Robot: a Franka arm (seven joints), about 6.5 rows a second.
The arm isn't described. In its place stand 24 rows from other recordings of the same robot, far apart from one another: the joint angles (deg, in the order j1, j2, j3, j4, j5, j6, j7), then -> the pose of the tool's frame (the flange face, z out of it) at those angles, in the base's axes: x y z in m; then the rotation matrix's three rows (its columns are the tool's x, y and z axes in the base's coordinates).
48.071, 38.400, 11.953, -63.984, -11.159, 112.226, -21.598 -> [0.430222 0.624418 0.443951], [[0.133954 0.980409 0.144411], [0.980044 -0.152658 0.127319], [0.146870 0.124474 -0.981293]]
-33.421, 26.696, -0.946, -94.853, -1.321, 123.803, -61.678 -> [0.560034 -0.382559 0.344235], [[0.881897 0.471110 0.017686], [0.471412 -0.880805 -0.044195], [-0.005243 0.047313 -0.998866]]
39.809, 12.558, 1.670, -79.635, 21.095, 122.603, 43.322 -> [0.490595 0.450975 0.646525], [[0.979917 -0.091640 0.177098], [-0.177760 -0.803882 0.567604], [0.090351 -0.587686 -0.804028]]
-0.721, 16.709, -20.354, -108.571, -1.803, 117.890, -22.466 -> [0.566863 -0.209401 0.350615], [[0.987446 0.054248 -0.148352], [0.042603 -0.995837 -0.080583], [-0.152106 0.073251 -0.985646]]
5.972, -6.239, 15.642, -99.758, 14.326, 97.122, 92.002 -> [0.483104 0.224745 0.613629], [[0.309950 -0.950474 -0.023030], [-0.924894 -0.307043 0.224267], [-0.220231 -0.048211 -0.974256]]
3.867, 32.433, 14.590, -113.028, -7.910, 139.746, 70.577 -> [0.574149 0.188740 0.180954], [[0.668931 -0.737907 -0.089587], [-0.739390 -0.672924 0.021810], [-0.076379 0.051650 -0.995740]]
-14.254, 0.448, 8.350, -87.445, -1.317, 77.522, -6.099 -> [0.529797 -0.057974 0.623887], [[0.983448 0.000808 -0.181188], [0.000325 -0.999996 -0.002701], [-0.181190 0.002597 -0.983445]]
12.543, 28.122, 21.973, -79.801, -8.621, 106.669, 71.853 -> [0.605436 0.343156 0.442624], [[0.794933 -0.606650 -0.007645], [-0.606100 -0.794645 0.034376], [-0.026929 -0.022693 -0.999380]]
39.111, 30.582, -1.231, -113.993, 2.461, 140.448, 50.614 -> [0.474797 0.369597 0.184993], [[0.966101 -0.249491 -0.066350], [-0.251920 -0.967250 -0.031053], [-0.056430 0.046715 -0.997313]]
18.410, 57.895, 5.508, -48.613, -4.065, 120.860, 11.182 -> [0.759923 0.294455 0.320783], [[0.952861 0.201529 0.226808], [0.181076 -0.977537 0.107855], [0.243450 -0.061702 -0.967949]]
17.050, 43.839, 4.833, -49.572, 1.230, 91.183, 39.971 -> [0.704171 0.258685 0.454236], [[0.940622 -0.333615 -0.062700], [-0.329984 -0.941971 0.061647], [-0.079628 -0.037296 -0.996127]]
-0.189, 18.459, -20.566, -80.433, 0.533, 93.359, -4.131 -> [0.613708 -0.196860 0.524929], [[0.957008 -0.269578 -0.107070], [-0.277680 -0.958154 -0.069530], [-0.083846 0.096272 -0.991817]]
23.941, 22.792, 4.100, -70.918, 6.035, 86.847, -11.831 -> [0.582657 0.313145 0.534568], [[0.762877 0.624817 -0.166200], [0.640469 -0.765469 0.062101], [-0.088419 -0.153821 -0.984135]]
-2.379, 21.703, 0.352, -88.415, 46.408, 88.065, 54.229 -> [0.638012 0.056550 0.441495], [[0.322094 -0.915099 -0.242587], [-0.555301 -0.390152 0.734454], [-0.766744 -0.101854 -0.633821]]
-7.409, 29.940, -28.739, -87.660, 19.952, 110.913, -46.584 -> [0.592849 -0.340419 0.378385], [[0.994888 0.100252 0.012144], [0.098766 -0.991037 0.089951], [0.021053 -0.088292 -0.995872]]
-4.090, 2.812, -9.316, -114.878, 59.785, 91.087, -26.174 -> [0.538110 -0.033639 0.450044], [[0.997029 -0.076161 -0.011512], [-0.024957 -0.460803 0.887152], [-0.072871 -0.884229 -0.461334]]
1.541, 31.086, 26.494, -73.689, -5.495, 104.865, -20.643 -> [0.660393 0.260053 0.464862], [[0.692185 0.721614 -0.012347], [0.715059 -0.683377 0.147265], [0.097830 -0.110764 -0.989020]]
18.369, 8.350, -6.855, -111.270, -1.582, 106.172, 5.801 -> [0.551531 0.111905 0.391699], [[0.968962 0.116652 -0.217959], [0.099304 -0.991073 -0.088954], [-0.226389 0.064549 -0.971896]]
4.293, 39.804, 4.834, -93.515, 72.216, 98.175, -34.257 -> [0.637143 0.184969 0.234671], [[0.968766 -0.076334 -0.235934], [0.204662 -0.291099 0.934545], [-0.140018 -0.953643 -0.266384]]
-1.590, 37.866, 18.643, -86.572, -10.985, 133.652, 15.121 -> [0.707564 0.168950 0.310106], [[0.981607 0.076512 0.174909], [0.059895 -0.993344 0.098389], [0.181273 -0.086103 -0.979656]]
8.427, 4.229, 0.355, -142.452, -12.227, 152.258, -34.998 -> [0.476326 0.079625 0.268205], [[0.582833 0.803720 0.119746], [0.812581 -0.577220 -0.080799], [0.004180 0.144396 -0.989511]]
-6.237, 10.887, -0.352, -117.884, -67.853, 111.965, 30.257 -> [0.560124 -0.126442 0.356000], [[0.999064 0.034330 -0.026329], [-0.005320 -0.506470 -0.862241], [-0.042936 0.861574 -0.505813]]
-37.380, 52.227, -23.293, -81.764, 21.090, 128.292, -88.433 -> [0.409212 -0.593316 0.174819], [[0.923631 0.381299 -0.038955], [0.381546 -0.924349 -0.001184], [-0.036460 -0.013770 -0.999240]]
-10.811, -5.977, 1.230, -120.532, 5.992, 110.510, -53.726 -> [0.507183 -0.078041 0.458709], [[0.745904 0.664055 -0.051566], [0.665284 -0.739082 0.105617], [0.032024 -0.113086 -0.993069]]
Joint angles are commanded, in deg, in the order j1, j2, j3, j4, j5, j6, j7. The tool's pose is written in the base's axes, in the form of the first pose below.
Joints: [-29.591, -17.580, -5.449, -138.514, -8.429, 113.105, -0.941]
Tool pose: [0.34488 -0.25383 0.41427], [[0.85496 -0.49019 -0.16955], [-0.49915 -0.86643 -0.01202], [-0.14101 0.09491 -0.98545]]
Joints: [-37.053, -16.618, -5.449, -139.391, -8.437, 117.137, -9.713]
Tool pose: [0.31413 -0.29919 0.40549], [[0.87263 -0.46803 -0.13948], [-0.47427 -0.88028 -0.01336], [-0.11653 0.07781 -0.99013]]
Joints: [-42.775, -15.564, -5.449, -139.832, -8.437, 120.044, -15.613]
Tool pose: [0.28690 -0.33205 0.39804], [[0.87796 -0.46289 -0.12216], [-0.46810 -0.88352 -0.01636], [-0.10036 0.07154 -0.99238]]
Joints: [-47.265, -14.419, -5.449, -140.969, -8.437, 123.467, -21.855]
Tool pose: [0.26263 -0.35467 0.38532], [[0.89546 -0.43168 -0.10862], [-0.43621 -0.89960 -0.02088], [-0.08870 0.06608 -0.99386]]
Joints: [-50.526, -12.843, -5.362, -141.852, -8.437, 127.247, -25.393]
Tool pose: [0.24612 -0.37130 0.37192], [[0.90199 -0.42135 -0.09426], [-0.42579 -0.90424 -0.03239], [-0.07159 0.06935 -0.99502]]
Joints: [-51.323, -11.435, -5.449, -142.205, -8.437, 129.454, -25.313]
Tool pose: [0.24282 -0.37727 0.36156], [[0.89672 -0.43354 -0.08911], [-0.43793 -0.89826 -0.03661], [-0.06417 0.07185 -0.99535]]
